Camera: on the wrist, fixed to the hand. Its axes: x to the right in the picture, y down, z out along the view.
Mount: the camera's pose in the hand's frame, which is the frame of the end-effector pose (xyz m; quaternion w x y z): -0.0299 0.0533 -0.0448 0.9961 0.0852 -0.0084 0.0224
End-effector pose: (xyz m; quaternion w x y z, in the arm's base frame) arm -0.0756 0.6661 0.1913 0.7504 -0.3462 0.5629 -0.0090
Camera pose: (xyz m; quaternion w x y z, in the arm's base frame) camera -0.1447 0.6958 0.1825 0.7819 -0.2684 0.5614 -0.0372
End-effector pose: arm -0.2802 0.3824 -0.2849 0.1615 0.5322 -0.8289 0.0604
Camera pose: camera -0.3077 0.4431 -0.2489 0.1072 0.5258 -0.8338 0.1299
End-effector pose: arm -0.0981 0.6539 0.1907 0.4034 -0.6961 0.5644 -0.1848
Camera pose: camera -0.1728 0.6640 0.1827 0.4700 -0.6479 0.5586 -0.2173
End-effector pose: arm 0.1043 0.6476 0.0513 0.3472 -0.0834 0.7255 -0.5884
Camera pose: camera 0.1149 0.7147 0.0178 0.3722 -0.0422 0.6715 -0.6394
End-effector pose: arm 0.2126 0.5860 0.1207 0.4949 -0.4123 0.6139 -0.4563
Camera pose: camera 0.1707 0.6344 0.0802 0.5435 -0.3586 0.5777 -0.4923
